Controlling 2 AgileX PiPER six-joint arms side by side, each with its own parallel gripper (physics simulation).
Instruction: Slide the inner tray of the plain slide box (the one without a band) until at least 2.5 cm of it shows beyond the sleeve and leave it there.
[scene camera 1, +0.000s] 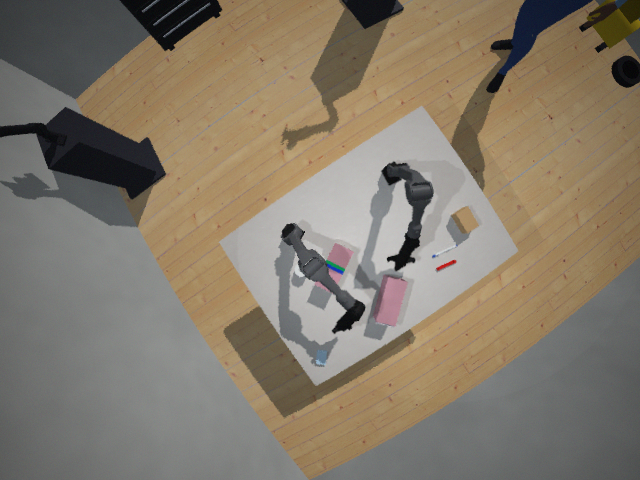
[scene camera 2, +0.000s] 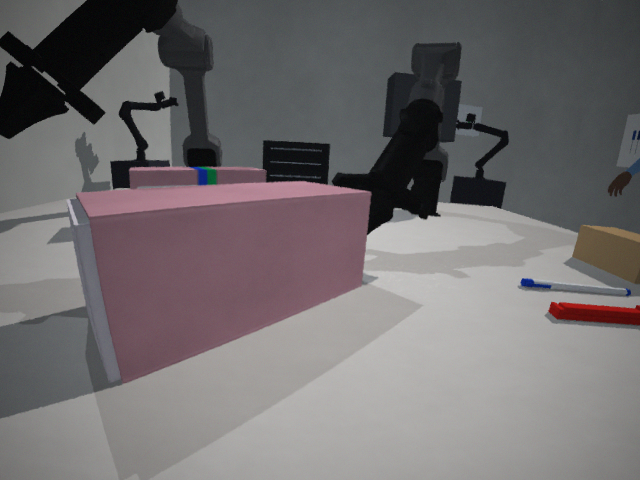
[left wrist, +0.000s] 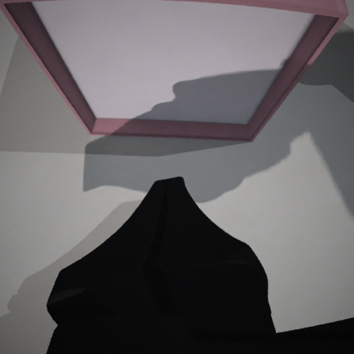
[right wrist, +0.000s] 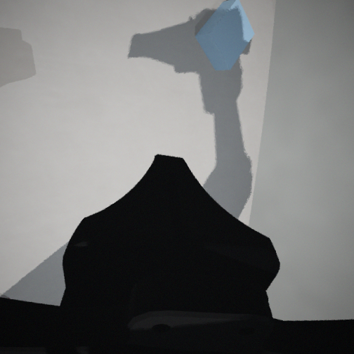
I see my left gripper (scene camera 2: 350, 241), my right gripper (right wrist: 166, 173), a white-and-blue pen (scene camera 2: 524, 282) and a pale inner tray (left wrist: 193, 68).
My left gripper also shows in the left wrist view (left wrist: 172, 195). The left wrist view does not show the white-and-blue pen: it is out of frame. The right wrist view misses the white-and-blue pen: it is out of frame.
